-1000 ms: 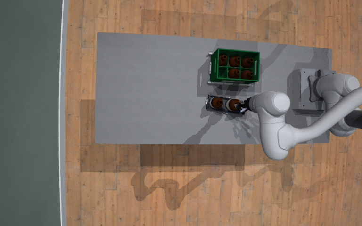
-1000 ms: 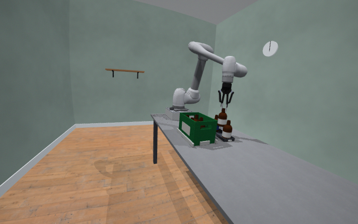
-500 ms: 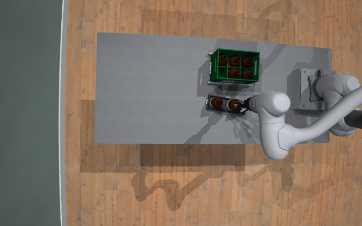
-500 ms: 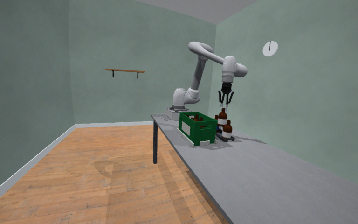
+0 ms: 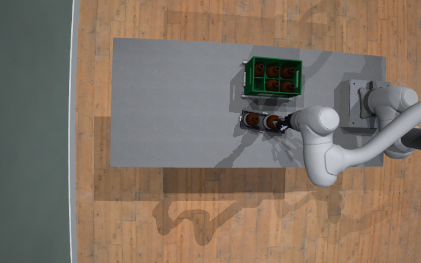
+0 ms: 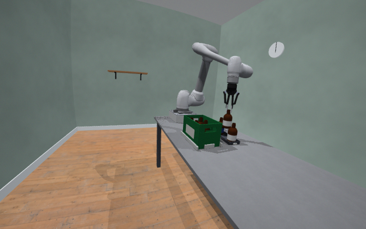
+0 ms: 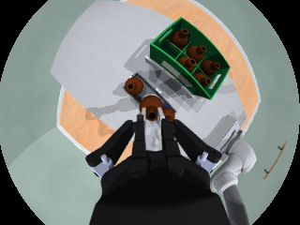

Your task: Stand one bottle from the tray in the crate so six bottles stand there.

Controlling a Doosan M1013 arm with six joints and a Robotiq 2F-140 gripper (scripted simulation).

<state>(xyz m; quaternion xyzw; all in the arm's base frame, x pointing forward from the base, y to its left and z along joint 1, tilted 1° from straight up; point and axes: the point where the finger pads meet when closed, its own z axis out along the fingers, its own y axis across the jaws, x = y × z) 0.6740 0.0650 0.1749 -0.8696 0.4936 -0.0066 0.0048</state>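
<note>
Right now my hand is 9 cm above the brown bottle. Round my hand: green crate 24 cm to the right, 18 cm below, 4 cm behind; then dark tray 25 cm below.
</note>
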